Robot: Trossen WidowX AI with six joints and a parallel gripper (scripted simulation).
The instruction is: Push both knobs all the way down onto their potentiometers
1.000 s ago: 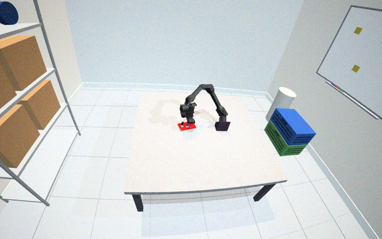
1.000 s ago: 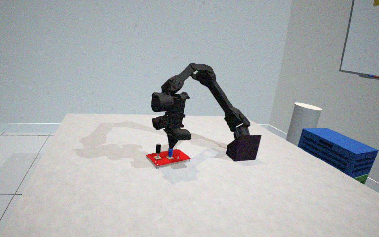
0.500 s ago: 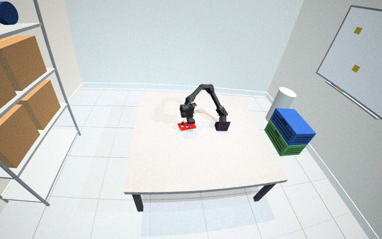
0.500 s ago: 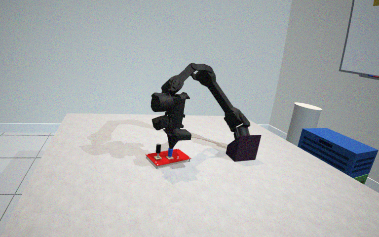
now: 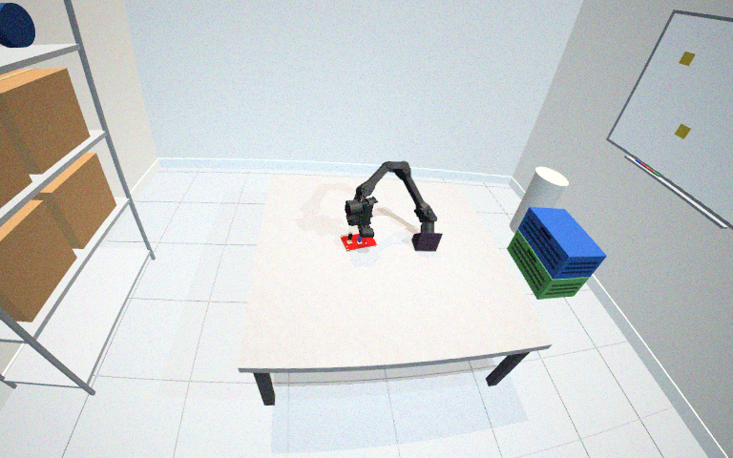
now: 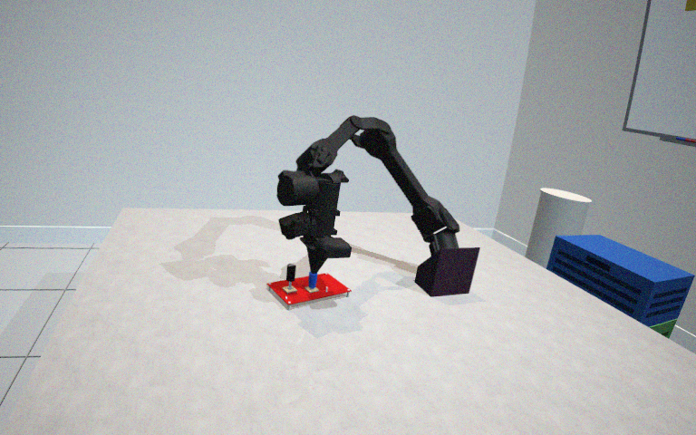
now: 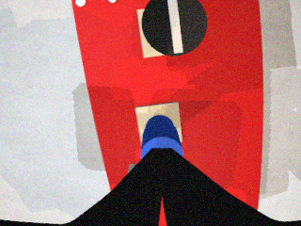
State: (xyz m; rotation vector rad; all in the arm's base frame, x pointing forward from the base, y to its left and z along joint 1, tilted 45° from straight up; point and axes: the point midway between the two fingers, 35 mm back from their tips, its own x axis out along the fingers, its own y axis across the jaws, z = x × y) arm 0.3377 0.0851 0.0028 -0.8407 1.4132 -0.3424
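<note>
My gripper tip is now 50 mm short of the black knob, 10 mm to the right of it and 10 mm below it. Round my gripper tip: blue knob: 20 mm below.
</note>
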